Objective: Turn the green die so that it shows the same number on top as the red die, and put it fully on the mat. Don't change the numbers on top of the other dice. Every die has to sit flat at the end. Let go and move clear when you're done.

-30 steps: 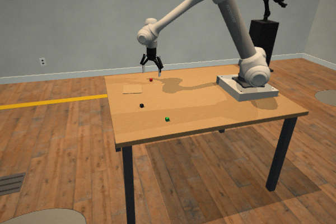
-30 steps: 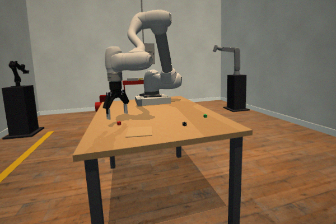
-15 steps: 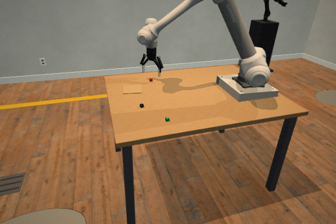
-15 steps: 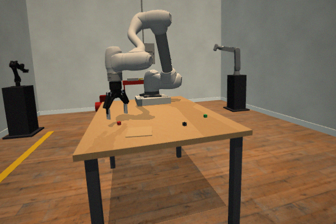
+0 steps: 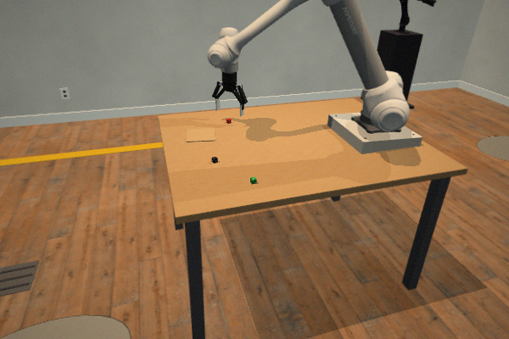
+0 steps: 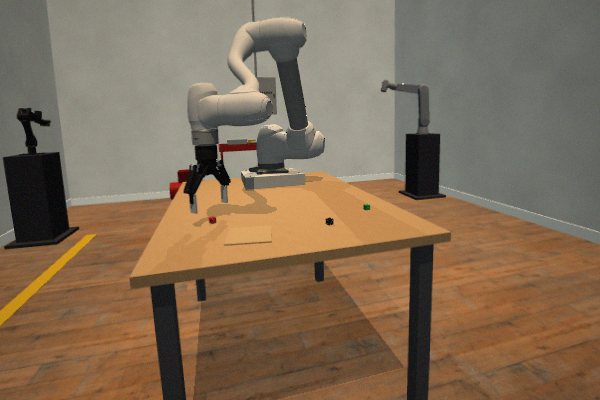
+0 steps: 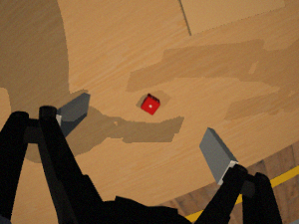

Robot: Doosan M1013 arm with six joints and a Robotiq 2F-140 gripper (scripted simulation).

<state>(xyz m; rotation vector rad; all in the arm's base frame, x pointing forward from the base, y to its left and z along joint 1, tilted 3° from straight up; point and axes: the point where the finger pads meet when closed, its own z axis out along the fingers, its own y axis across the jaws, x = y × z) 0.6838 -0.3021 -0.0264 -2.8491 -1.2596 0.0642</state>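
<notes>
The red die lies 50 mm below my hand, 10 mm to the left of it and 10 mm ahead of it. Also, from my hand: black die: 400 mm to the left, 140 mm ahead, 50 mm below; then green die: 590 mm to the left, 50 mm below, 20 mm ahead; then tan mat: 170 mm ahead, 130 mm to the left, 60 mm below.
</notes>
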